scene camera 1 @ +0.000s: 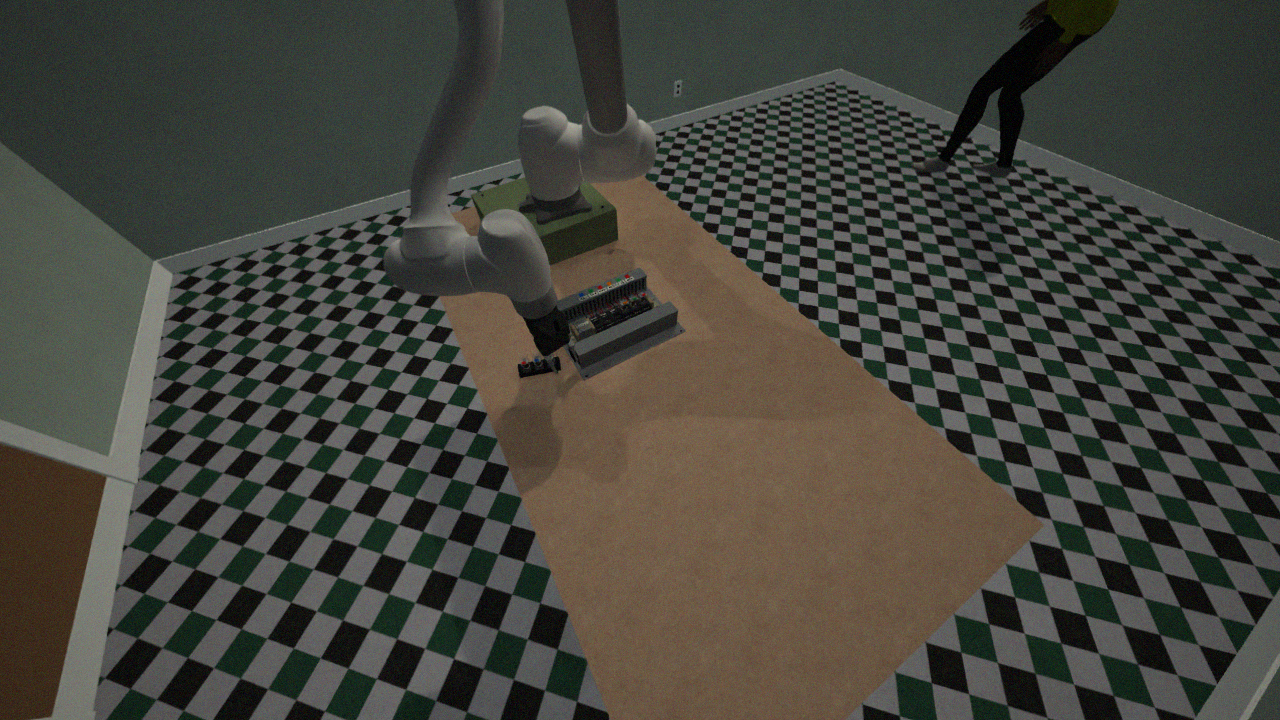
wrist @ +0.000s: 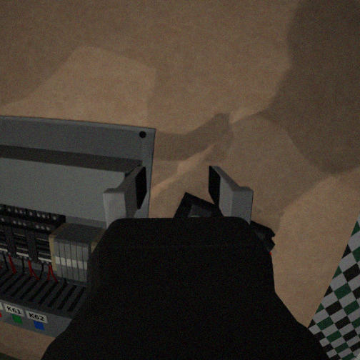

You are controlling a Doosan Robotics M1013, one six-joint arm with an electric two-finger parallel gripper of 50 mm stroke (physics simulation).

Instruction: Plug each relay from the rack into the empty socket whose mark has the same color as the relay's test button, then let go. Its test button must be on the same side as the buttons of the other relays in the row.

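Frame: origin at the arm's base, x ahead, y left, z up, level; metres.
Seen in the pictures: gripper, fingertip midpoint: [scene camera 1: 565, 365]; arm's base, link origin: [scene camera 1: 558, 204].
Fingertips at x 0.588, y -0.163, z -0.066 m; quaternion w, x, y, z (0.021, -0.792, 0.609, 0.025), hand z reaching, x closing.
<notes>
Pixels of each thing's top centre, then the offset from my fingertips to it. "spot": a spot on its surface instead.
- small black relay rack, surface spot: [scene camera 1: 538, 369] spot: 0.035 m back, 0.066 m right, 0.028 m down
- relay with a red button, top centre: [scene camera 1: 523, 360] 0.054 m back, 0.093 m right, 0.003 m up
- blue button, top centre: [scene camera 1: 536, 360] 0.041 m back, 0.063 m right, 0.003 m up
- grey panel, top centre: [scene camera 1: 613, 320] 0.123 m back, 0.173 m left, 0.035 m down
My gripper [scene camera 1: 556, 360] [wrist: 177, 178] is open and empty, above the inner end of the small black relay rack [scene camera 1: 538, 369] [wrist: 186, 198]. In the scene view a relay with a red button [scene camera 1: 525, 361] and one with a blue button [scene camera 1: 538, 360] sit in the rack. In the wrist view my gripper body hides most of the rack; a red button [wrist: 270, 253] shows at its right. Black sockets [wrist: 31, 240] show at the left edge of the wrist view, with a green mark [wrist: 17, 319] under K61 and a blue mark [wrist: 39, 325] under K62. The seated relays are too small to judge.
The grey panel [scene camera 1: 633, 359] [wrist: 100, 131] lies beside the rack, with a raised duct [wrist: 65, 182] and grey terminal blocks [wrist: 72, 257]. A green base block [scene camera 1: 581, 234] stands behind it. A person [scene camera 1: 1009, 107] stands on the checkered floor at the back right.
</notes>
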